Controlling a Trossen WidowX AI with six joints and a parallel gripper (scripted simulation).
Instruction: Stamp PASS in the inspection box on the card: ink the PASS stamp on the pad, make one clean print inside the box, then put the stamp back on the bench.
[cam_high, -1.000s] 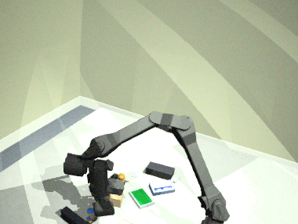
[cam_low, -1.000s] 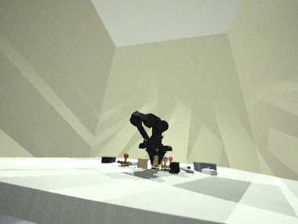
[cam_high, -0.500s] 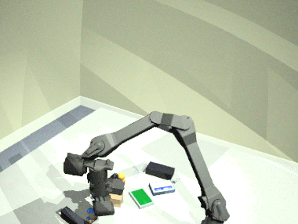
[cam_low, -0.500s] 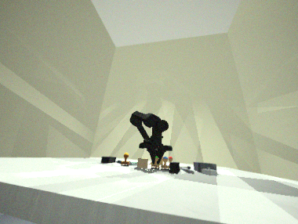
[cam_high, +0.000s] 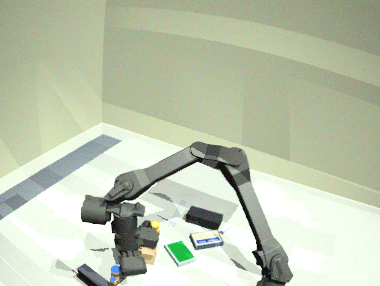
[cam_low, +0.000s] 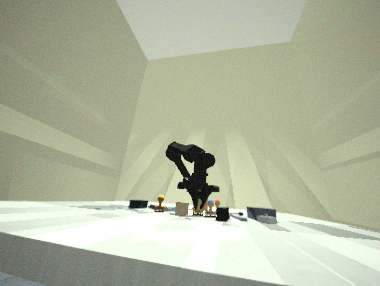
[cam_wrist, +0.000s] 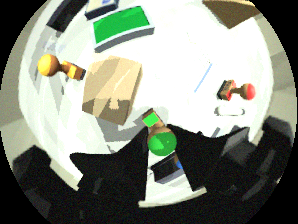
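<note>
The blue-knobbed stamp is 10 mm ahead of my gripper tip and 50 mm to the left of it. Round my gripper tip: green-knob stamp right at my gripper tip; tan box 10 mm behind, 70 mm to the right; dark bar 30 mm ahead, 100 mm to the left, 10 mm below.
</note>
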